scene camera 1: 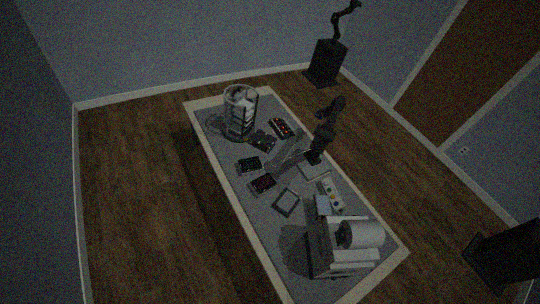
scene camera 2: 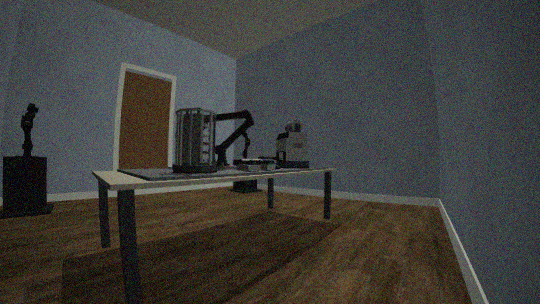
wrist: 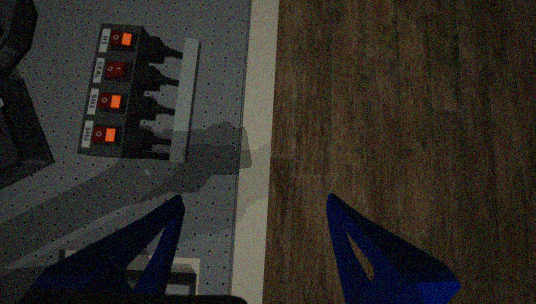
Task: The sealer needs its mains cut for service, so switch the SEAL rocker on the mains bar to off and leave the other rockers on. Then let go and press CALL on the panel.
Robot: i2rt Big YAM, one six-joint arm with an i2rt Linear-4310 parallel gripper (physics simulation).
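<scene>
The mains bar (scene camera 1: 281,128) (wrist: 131,55) lies on the grey mat, at the upper left in the wrist view, with four rockers. The second rocker from the top (wrist: 115,69) is dark red and unlit; its label (wrist: 99,70) seems to start "SEA", but is too blurred to read fully. The top rocker (wrist: 121,38), third rocker (wrist: 110,101) and bottom rocker (wrist: 105,134) glow orange. My gripper (wrist: 255,201) is open and empty, above the table's edge, with the bar ahead and left of its fingers. A pale panel (scene camera 1: 331,194) carries several coloured buttons; its lettering is unreadable.
A caged tower (scene camera 1: 241,112) (scene camera 2: 195,142) stands near the mains bar, with a dark box (scene camera 1: 262,141) beside it. Plugs and a pale strip (wrist: 185,100) run along the bar's right side. A bulky machine with a white roll (scene camera 1: 365,234) stands beyond the button panel. Dark trays (scene camera 1: 262,184) (scene camera 1: 249,165) lie mid-table.
</scene>
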